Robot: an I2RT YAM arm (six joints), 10 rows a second.
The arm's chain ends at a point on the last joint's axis. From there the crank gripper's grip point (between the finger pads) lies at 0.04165 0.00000 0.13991 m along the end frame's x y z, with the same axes.
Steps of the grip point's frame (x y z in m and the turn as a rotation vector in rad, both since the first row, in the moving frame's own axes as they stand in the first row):
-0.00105, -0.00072, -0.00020, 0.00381, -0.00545, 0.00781
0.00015, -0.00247, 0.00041, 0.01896, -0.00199, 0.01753
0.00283, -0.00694, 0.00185, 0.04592, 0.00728, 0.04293
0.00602, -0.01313, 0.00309, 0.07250, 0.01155, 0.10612
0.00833, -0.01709, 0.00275, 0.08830, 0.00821, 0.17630
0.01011, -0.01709, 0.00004, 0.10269, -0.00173, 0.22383
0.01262, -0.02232, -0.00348, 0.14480, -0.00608, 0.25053
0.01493, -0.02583, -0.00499, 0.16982, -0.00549, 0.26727
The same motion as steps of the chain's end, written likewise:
-0.00029, -0.00051, -0.00042, 0.00381, -0.00545, 0.00781
0.00041, -0.00054, 0.00035, 0.01896, -0.00199, 0.01753
0.00171, -0.00234, 0.00226, 0.04592, 0.00728, 0.04293
0.00411, -0.00753, 0.00379, 0.07250, 0.01155, 0.10612
0.00675, -0.01223, 0.00331, 0.08830, 0.00821, 0.17630
0.00979, -0.01207, 0.00023, 0.10269, -0.00173, 0.22383
0.01224, -0.01251, -0.00302, 0.14480, -0.00608, 0.25053
0.01401, -0.01329, -0.00415, 0.16982, -0.00549, 0.26727

